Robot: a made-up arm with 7 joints.
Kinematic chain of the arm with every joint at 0, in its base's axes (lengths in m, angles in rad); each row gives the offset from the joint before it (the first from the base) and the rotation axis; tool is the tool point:
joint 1: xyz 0 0 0 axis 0 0.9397 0.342
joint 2: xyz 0 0 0 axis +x
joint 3: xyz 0 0 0 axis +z
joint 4: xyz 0.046 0 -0.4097 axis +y
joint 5: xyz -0.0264 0 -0.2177 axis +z
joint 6: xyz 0 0 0 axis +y
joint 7: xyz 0 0 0 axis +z
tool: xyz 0 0 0
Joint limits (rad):
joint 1: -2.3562..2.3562
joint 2: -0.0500..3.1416
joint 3: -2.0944..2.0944
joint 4: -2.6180..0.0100
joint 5: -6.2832..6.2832
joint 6: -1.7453..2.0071
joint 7: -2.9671..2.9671
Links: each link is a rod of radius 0.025 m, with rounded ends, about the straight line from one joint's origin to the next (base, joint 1, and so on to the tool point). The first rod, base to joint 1, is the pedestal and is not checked.
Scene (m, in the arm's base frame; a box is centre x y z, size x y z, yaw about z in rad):
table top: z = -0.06
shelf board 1: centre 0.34 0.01 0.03 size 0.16 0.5 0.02 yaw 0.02
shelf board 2: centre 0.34 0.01 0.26 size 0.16 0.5 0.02 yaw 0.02
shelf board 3: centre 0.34 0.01 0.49 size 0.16 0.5 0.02 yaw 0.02
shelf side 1: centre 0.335 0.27 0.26 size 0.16 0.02 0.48 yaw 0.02
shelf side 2: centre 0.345 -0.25 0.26 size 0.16 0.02 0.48 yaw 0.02
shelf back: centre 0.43 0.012 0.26 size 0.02 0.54 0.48 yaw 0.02
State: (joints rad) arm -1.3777 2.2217 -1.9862 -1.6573 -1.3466 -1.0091 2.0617
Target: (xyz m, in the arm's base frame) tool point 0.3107 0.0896 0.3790
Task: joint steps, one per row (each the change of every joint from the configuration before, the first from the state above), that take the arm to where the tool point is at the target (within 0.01 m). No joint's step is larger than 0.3 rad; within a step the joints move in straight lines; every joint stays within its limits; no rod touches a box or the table.
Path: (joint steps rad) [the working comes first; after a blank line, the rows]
Joints at the target: 0.1612 3.1416 -0.2830 -1.6358 -1.3466 -1.0091 2.0617
Straight joint move there: clear.

1: 0.2565 0.1533 0.2839 0.0036 0.0000 0.0000 0.0000
2: 0.2565 0.1533 0.2838 0.0036 0.0000 0.0000 0.0000
3: 0.2565 0.1533 0.2839 0.0036 0.0000 0.0000 0.0000
4: 0.2565 0.1534 0.2839 0.0035 0.0000 0.0000 0.0000
5: 0.2564 0.1533 0.2838 0.0036 0.0000 0.0000 0.0000
6: 0.2565 0.1533 0.2839 0.0036 0.0000 0.0000 0.0000

